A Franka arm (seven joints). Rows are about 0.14 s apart.
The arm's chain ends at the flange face. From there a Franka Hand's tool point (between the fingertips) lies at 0.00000 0.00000 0.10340 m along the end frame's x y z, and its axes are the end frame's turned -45 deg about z.
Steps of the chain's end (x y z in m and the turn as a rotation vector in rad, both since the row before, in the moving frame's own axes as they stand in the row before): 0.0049 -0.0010 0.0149 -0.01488 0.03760 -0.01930; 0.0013 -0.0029 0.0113 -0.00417 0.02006 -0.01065; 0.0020 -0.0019 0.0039 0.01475 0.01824 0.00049; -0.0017 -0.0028 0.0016 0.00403 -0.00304 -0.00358; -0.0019 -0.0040 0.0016 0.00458 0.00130 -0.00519; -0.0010 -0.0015 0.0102 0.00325 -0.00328 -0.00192
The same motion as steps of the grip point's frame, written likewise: 0.0059 0.0066 0.0148 -0.03711 0.01607 -0.01930; 0.0041 0.0006 0.0113 -0.01713 0.01124 -0.01065; 0.0052 0.0003 0.0039 -0.00247 0.02333 0.00049; 0.0008 -0.0037 0.0016 0.00500 0.00070 -0.00358; 0.0019 -0.0044 0.0016 0.00232 0.00416 -0.00519; 0.0004 -0.0022 0.0102 0.00462 -0.00002 -0.00192
